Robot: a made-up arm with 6 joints.
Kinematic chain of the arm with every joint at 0, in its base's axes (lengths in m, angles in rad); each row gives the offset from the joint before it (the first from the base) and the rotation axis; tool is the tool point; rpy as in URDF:
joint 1: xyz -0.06 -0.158 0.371 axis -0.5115 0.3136 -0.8
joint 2: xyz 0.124 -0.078 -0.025 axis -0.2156 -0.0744 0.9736
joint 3: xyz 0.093 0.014 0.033 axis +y
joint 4: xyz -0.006 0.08 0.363 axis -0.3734 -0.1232 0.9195
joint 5: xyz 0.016 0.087 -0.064 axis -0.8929 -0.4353 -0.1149
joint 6: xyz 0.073 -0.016 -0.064 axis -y
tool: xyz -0.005 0.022 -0.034 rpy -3.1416 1.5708 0
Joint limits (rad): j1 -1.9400..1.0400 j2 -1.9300..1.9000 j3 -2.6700..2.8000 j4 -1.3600..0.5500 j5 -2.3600..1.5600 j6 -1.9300..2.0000
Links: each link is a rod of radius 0.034 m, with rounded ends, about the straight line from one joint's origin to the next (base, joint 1, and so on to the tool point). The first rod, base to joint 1, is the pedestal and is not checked.
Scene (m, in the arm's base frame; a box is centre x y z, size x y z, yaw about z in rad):
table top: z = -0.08
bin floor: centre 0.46 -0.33 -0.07 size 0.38 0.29 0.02 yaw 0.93
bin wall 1: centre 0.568 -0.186 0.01 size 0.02 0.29 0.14 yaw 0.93
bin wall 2: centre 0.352 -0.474 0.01 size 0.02 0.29 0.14 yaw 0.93
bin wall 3: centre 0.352 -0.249 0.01 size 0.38 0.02 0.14 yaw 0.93
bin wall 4: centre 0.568 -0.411 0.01 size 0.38 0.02 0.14 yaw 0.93
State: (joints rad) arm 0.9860 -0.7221 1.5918 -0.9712 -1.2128 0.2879
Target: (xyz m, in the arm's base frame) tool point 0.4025 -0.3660 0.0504
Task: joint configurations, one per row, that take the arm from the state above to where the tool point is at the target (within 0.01 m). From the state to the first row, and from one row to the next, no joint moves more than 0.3 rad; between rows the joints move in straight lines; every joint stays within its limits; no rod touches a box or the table.
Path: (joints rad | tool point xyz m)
1: 0.7632 -0.5485 1.6380 -0.7362 -1.0954 0.2775 | 0.3135 -0.5564 0.1867
2: 0.5404 -0.3750 1.6841 -0.5013 -0.9780 0.2670 | 0.4025 -0.3660 0.1780
3: 0.4913 -0.3850 1.7641 -0.6660 -1.2152 0.2755 | 0.4129 -0.3626 0.1352
4: 0.4421 -0.3950 1.8441 -0.8308 -1.4523 0.2840 | 0.4130 -0.3628 0.0914
5: 0.3930 -0.4051 1.9241 -0.9955 -1.6895 0.2926 | 0.4025 -0.3660 0.0504

